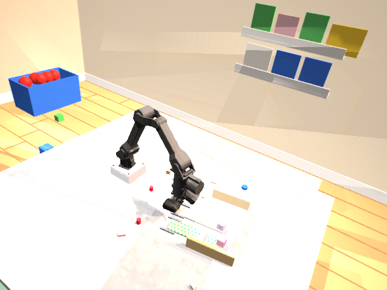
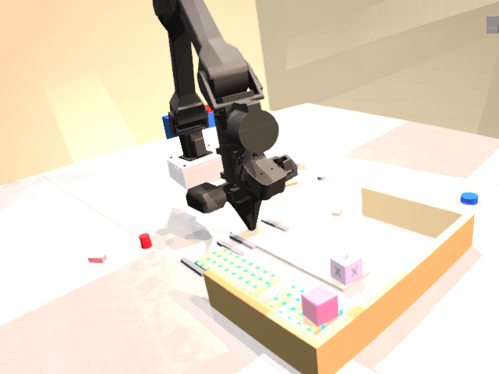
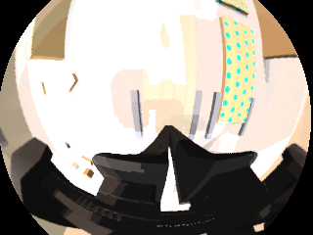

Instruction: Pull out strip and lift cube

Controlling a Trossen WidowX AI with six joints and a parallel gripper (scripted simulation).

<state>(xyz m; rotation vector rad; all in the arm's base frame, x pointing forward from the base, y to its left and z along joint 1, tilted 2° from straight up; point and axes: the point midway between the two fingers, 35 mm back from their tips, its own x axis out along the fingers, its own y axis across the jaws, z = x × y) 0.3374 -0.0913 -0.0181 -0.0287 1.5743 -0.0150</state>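
Now: gripper tip 10 cm short of the pale cream strip. Round my gripper tip: blue disc (23 cm ahead, 31 cm to the left); then labelled cube (21 cm ahead, 2 cm above); then small orange cube (16 cm behind, 20 cm to the left).
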